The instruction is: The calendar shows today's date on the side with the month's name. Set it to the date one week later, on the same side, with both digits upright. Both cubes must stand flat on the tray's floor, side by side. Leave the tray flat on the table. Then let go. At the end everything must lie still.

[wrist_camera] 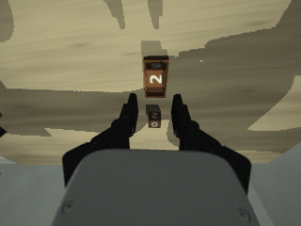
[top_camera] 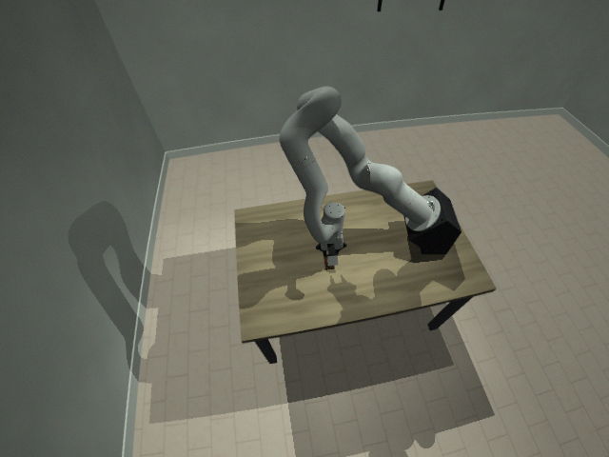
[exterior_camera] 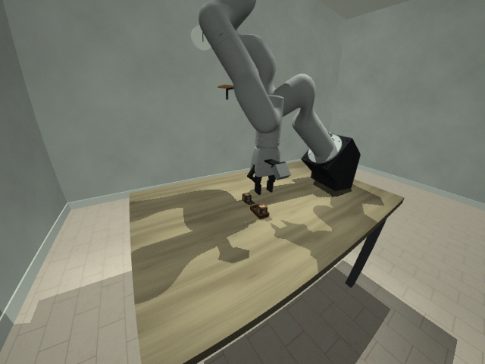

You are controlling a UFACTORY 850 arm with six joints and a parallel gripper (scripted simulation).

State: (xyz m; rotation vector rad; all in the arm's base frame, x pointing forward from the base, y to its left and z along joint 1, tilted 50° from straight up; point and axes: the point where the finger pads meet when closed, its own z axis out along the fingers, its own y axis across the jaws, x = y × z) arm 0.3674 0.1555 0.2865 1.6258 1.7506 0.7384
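My hand is 2 cm to the left of the brown tray and 11 cm above it. Also, from my hand: brown digit cube 1 cm ahead, 13 cm to the right, 10 cm below.
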